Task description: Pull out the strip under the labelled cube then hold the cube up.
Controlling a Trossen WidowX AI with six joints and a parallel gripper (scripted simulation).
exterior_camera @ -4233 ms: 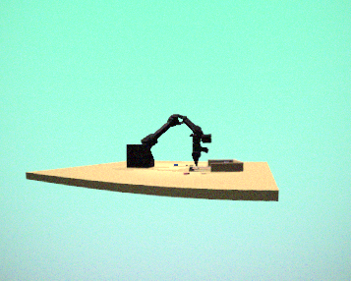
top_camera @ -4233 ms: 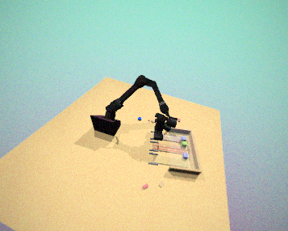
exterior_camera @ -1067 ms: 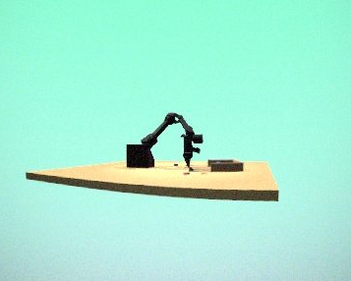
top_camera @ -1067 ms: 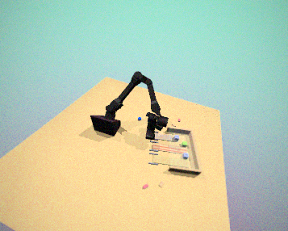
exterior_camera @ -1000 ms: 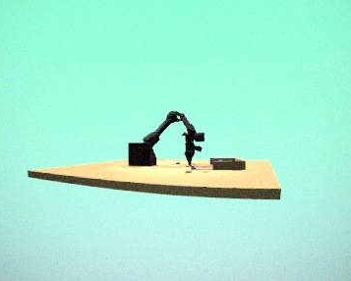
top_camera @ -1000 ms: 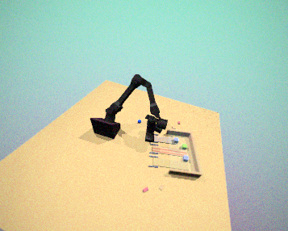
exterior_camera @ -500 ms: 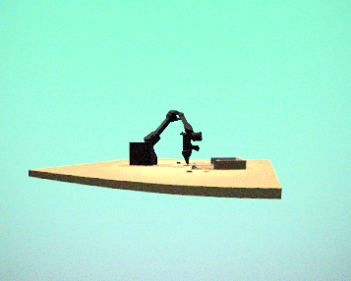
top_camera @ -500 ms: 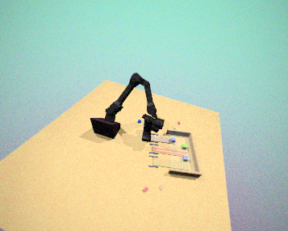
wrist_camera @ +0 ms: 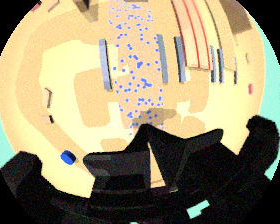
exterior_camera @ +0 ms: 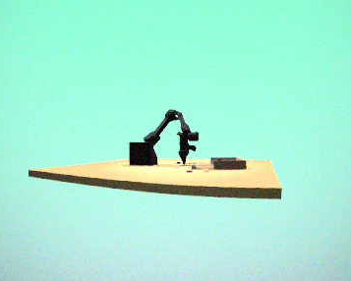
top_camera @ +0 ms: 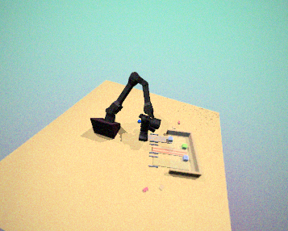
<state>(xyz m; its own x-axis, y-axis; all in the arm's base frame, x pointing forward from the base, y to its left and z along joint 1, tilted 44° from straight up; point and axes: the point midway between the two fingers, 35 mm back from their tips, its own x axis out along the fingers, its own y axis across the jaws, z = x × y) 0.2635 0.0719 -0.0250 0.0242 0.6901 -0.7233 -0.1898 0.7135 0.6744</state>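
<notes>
Right now my gripper tip is 90 mm short of the pale speckled strip and 20 mm to the right of it.
</notes>
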